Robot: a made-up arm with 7 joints. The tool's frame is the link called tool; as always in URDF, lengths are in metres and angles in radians.
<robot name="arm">
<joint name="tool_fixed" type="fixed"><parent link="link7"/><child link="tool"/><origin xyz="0 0 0" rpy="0 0 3.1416"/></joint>
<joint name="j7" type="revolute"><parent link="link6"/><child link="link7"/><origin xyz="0.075 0.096 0" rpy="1.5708 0 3.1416"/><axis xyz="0 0 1"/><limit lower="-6.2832" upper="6.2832" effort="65" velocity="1.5"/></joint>
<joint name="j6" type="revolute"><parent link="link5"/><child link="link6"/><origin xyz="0 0 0" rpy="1.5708 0 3.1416"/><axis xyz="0 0 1"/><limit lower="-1.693" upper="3.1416" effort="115" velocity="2.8"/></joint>
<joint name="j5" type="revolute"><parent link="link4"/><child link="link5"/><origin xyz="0.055 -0.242 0" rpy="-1.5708 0 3.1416"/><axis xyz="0 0 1"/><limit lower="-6.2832" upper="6.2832" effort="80" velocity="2.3"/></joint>
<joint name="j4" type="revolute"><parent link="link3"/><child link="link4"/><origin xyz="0.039 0 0" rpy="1.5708 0 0"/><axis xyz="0 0 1"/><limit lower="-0.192" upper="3.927" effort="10" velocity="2.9"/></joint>
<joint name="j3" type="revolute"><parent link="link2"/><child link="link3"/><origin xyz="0.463 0 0" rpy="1.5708 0 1.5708"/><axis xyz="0 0 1"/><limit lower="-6.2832" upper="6.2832" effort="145" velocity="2"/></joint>
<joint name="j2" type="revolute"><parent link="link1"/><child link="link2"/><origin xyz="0 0 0" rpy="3.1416 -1.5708 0"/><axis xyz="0 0 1"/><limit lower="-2.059" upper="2.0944" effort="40" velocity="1.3"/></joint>
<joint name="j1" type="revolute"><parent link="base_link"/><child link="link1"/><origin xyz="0 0 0.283" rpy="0 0 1.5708"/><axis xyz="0 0 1"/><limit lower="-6.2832" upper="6.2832" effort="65" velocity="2"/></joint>
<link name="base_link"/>
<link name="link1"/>
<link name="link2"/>
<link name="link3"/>
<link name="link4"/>
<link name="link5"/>
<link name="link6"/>
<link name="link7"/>
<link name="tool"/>
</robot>
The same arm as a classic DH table. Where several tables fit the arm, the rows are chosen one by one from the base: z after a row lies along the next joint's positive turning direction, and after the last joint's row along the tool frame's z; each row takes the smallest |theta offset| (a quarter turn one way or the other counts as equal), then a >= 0, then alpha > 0; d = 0 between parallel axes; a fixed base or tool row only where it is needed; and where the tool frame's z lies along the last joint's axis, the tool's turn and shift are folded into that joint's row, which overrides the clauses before.
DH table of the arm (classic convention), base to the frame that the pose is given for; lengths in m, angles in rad. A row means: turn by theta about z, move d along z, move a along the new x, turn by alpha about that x. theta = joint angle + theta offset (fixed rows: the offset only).
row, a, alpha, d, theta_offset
j1, 0, -1.5708, 0.283, 0
j2, 0, 1.5708, 0, 0
j3, 0.039, 1.5708, 0.463, 0
j4, 0.055, 1.5708, 0, 0
j5, 0, 1.5708, 0.242, 0
j6, 0.075, -1.5708, 0, 0
j7, 0, 0, 0.096, 0
Joint limits (rad, base to tool): -6.2832..6.2832 -2.059..2.0944 -6.2832..6.2832 -0.192..3.927 -6.2832..6.2832 -1.693..3.1416 -6.2832..6.2832

